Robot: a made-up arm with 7 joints.
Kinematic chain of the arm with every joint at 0, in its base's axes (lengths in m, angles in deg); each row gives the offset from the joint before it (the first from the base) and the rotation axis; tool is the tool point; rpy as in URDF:
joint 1: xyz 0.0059 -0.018 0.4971 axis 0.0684 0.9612 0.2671
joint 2: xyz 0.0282 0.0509 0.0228 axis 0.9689 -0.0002 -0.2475
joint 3: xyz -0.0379 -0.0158 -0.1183 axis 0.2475 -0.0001 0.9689
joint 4: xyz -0.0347 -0.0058 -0.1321 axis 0.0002 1 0
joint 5: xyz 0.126 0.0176 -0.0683 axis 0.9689 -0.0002 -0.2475
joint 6: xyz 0.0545 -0.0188 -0.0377 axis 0.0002 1 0
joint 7: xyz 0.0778 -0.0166 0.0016 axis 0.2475 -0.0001 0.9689
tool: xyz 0.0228 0.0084 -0.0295 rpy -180 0 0
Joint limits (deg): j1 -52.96..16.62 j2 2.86..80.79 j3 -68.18..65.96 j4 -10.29..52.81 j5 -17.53..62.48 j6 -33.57..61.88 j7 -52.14..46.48
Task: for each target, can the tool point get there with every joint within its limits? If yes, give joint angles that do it. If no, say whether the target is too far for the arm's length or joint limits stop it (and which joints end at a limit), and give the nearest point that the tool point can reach.
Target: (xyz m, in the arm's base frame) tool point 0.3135 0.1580 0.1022
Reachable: yes | joints -31.33 11.42 25.85 26.42 15.19 53.66 -3.26
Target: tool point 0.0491 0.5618 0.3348
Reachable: yes | joints 11.12 68.28 25.60 42.34 20.11 26.42 -12.01
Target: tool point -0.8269 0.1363 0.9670
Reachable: no: too far | nearest point -0.0084 0.3715 0.7504 | short by 0.879 m
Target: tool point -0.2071 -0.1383 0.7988
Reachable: no: joint limits stop it (at a limit: joint 1, joint 2, joint 3, joint 4, joint 5, joint 6) | nearest point 0.0493 0.2531 0.7808 | short by 0.468 m
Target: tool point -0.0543 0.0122 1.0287
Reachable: no: joint limits stop it (at a limit: joint 1, joint 2, joint 4, joint 5, joint 6) | nearest point 0.0597 0.2486 0.7820 | short by 0.360 m
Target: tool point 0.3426 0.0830 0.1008
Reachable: yes | joints -27.15 13.48 -7.40 26.84 50.56 16.50 -41.20
